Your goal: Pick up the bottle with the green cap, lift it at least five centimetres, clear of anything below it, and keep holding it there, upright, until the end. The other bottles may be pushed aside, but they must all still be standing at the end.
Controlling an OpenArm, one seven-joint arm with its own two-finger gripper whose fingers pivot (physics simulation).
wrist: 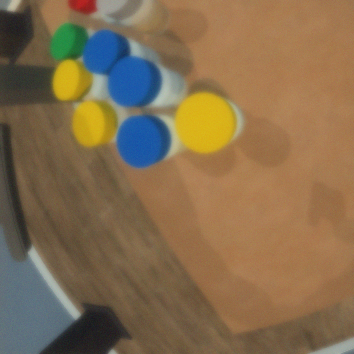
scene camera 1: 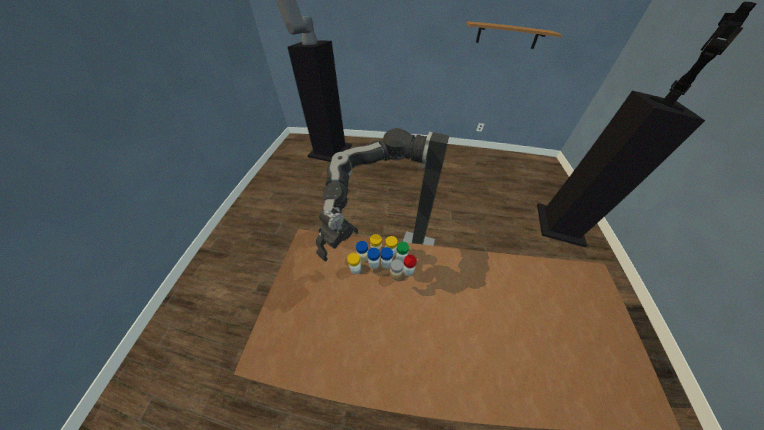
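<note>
The green-capped bottle [scene camera 1: 402, 248] [wrist: 69, 41] stands upright at the back right of a tight cluster. A yellow-capped bottle [scene camera 1: 391, 243] [wrist: 72, 80] is beside it, a blue-capped one [scene camera 1: 386, 254] [wrist: 106, 51] is at its front left, and a red-capped one [scene camera 1: 410, 261] [wrist: 81, 5] stands in front. My gripper [scene camera 1: 339, 244] [wrist: 65, 177] is open and empty. It hangs tilted above the table's back left, left of the cluster and apart from the green-capped bottle. In the wrist view the fingers show at the upper left and lower left.
More standing bottles are a grey-capped one [scene camera 1: 396, 269], a blue-capped one [scene camera 1: 373, 258], another blue-capped one [scene camera 1: 361, 249], a yellow-capped one [scene camera 1: 375, 241] and a front-left yellow-capped one [scene camera 1: 353, 263] [wrist: 205, 122]. The arm's dark post [scene camera 1: 430, 186] rises behind the table [scene camera 1: 454, 341] [wrist: 280, 225].
</note>
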